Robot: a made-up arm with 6 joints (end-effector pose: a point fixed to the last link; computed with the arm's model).
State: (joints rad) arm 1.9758 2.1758 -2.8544 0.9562 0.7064 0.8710
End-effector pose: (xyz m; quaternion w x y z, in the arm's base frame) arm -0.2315 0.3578 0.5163 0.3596 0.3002 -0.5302 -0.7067
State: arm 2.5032 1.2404 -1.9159 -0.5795 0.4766 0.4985
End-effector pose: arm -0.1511 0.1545 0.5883 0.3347 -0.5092 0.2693 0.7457
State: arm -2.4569 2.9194 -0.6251 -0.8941 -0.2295 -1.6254
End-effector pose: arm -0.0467 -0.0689 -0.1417 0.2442 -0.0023 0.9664 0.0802
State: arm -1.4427 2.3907 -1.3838 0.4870 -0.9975 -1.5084
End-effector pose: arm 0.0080 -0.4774 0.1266 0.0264 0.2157 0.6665 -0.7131
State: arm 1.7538 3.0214 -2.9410 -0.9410 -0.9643 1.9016
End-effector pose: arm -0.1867 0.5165 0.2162 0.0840 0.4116 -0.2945 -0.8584
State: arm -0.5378 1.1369 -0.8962 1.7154 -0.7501 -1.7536
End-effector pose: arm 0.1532 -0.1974 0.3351 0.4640 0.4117 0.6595 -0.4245
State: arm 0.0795 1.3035 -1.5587 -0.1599 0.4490 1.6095
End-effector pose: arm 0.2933 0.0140 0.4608 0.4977 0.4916 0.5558 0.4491
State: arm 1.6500 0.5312 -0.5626 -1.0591 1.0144 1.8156
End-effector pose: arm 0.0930 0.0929 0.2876 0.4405 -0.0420 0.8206 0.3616
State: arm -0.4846 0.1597 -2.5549 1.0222 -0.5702 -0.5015
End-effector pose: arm -0.5020 0.1941 0.3629 0.7951 -0.0781 -0.5894 0.1200
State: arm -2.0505 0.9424 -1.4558 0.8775 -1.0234 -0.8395
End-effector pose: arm -0.1064 -0.0124 0.5935 0.3424 0.2796 -0.2228 -0.8689
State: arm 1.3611 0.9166 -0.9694 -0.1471 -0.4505 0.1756
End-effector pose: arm 0.0318 0.1906 0.4774 0.6628 -0.3115 0.3562 0.5803
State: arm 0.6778 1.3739 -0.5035 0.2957 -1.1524 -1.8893
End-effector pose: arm 0.2324 0.1410 0.2969 0.6555 -0.4952 0.2973 -0.4865
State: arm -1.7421 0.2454 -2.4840 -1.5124 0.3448 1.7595
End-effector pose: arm 0.0366 0.4800 0.4645 0.7173 -0.2100 -0.3263 -0.5788
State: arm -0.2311 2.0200 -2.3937 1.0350 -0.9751 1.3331
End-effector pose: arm 0.3322 -0.1769 0.5416 0.6082 0.3444 -0.2596 0.6664
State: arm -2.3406 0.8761 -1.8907 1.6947 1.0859 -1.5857
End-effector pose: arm 0.1135 -0.0535 0.6093 0.4795 -0.0404 0.5155 -0.7090
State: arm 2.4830 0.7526 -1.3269 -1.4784 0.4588 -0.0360
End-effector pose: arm -0.0378 0.1047 0.5459 0.8124 -0.4906 -0.0002 0.3150
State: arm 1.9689 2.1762 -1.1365 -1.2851 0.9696 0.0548
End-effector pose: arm -0.0284 0.3435 0.0801 0.2881 -0.8863 0.1106 -0.3452
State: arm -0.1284 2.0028 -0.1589 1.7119 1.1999 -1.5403
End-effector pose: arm 0.1391 0.1078 0.0864 0.0096 -0.1752 -0.8121 -0.5565
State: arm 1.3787 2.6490 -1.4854 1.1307 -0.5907 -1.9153
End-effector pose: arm 0.1500 0.4151 -0.0377 0.4135 -0.7618 0.4785 -0.1404
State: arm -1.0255 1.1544 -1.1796 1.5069 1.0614 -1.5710
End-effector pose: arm 0.2063 -0.1130 0.4205 0.7060 -0.0571 0.7050 -0.0343
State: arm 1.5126 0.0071 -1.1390 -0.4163 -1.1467 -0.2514
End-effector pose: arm -0.0661 -0.2792 0.4663 0.8178 0.2030 -0.3494 0.4097
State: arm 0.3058 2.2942 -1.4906 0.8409 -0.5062 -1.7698
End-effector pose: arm 0.4740 0.0986 0.1308 0.4744 -0.4070 0.7068 -0.3312
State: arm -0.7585 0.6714 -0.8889 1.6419 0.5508 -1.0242
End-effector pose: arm 0.1418 -0.0370 0.4383 0.7966 0.1827 0.5666 0.1047
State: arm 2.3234 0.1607 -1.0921 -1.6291 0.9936 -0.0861
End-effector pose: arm 0.1612 -0.0066 0.4643 0.8531 -0.3904 0.3202 0.1318
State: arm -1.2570 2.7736 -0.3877 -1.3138 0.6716 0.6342
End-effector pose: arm -0.0669 -0.0578 -0.0417 0.4802 -0.1340 -0.8495 -0.1726
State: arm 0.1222 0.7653 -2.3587 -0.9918 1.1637 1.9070
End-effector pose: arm -0.1239 -0.1199 0.6020 0.7263 0.5219 0.0573 0.4436
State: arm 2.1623 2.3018 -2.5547 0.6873 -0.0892 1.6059
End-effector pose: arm -0.2784 0.4279 0.4403 0.4974 -0.0589 -0.5458 -0.6717
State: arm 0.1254 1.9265 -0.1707 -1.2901 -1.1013 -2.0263
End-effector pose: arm 0.1293 0.1329 0.0822 0.4995 -0.8523 -0.1040 -0.1155
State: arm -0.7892 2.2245 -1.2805 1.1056 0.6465 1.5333
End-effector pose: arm 0.3163 -0.2153 0.0605 0.0933 -0.9428 0.0358 -0.3181
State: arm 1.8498 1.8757 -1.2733 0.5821 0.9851 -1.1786
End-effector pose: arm -0.1476 0.2904 0.1576 0.0487 0.9473 -0.2040 -0.2420
